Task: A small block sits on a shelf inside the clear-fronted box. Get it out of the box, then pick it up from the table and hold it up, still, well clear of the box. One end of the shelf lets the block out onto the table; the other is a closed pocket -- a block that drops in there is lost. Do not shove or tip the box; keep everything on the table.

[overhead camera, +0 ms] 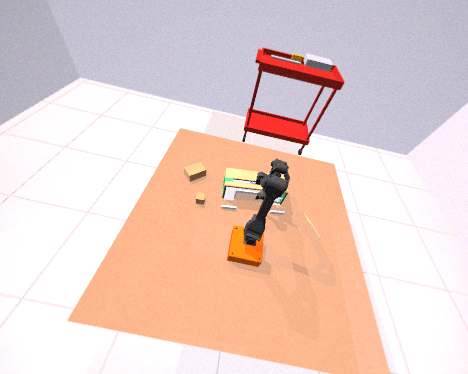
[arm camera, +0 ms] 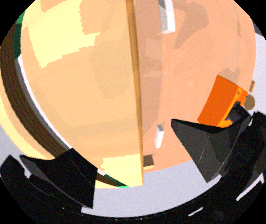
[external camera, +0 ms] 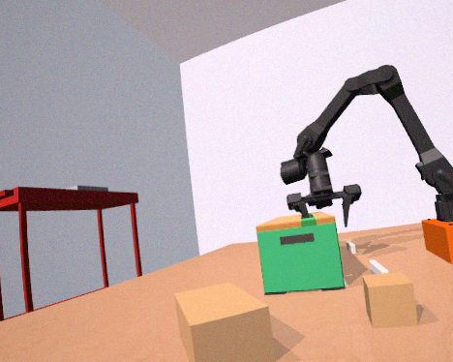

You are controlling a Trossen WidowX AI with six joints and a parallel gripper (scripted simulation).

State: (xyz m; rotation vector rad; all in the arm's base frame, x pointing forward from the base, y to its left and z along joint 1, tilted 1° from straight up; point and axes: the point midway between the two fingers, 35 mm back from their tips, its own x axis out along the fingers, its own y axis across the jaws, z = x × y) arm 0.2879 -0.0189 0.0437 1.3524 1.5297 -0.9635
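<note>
Right now the box is 30 mm ahead of my gripper tip, 10 mm to the left of it and 30 mm below it. Also, from my gripper tip: thin stick: 80 mm behind, 380 mm to the right, 80 mm below.
</note>
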